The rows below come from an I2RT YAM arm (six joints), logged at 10 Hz.
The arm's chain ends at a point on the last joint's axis. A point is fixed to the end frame.
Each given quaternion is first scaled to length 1.
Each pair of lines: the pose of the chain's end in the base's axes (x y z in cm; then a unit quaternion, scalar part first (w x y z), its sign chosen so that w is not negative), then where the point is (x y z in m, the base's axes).
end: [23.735 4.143 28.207 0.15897 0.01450 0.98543 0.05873]
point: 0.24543 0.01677 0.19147
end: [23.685 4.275 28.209 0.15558 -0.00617 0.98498 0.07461]
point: 0.24567 0.02075 0.19088
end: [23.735 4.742 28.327 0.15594 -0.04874 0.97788 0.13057]
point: 0.24869 0.03548 0.19048
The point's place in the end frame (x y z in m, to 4 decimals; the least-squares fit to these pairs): 0.0194 -0.0353 0.0852
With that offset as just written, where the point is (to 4 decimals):
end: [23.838 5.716 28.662 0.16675 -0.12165 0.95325 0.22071]
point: 0.2539 0.0626 0.1938
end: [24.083 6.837 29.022 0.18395 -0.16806 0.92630 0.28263]
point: 0.2594 0.0866 0.1996
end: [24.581 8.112 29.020 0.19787 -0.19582 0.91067 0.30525]
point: 0.2668 0.1045 0.2013
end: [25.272 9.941 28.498 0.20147 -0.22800 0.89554 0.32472]
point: 0.2741 0.1272 0.1975
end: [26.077 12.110 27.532 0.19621 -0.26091 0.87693 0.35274]
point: 0.2802 0.1546 0.1894
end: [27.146 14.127 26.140 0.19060 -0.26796 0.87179 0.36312]
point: 0.2894 0.1766 0.1759
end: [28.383 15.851 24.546 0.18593 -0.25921 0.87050 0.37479]
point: 0.3003 0.1956 0.1604
